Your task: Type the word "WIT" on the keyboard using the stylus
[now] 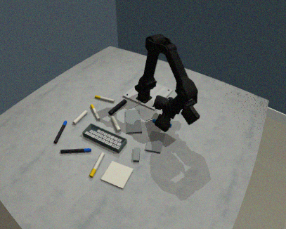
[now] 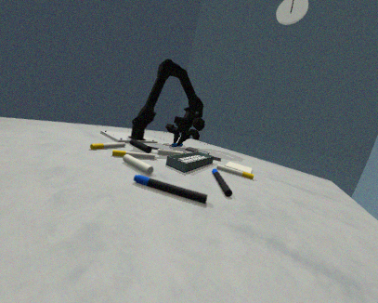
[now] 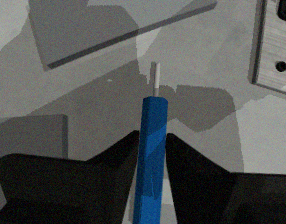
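Right now my gripper tip is 210 mm short of the small grey block and 40 mm to the right of it. The rest, counted from my gripper tip: white pad: 330 mm ahead, 50 mm to the left; then thin grey tip: 40 mm to the right, 10 mm ahead; then blue stylus: 10 mm to the right.
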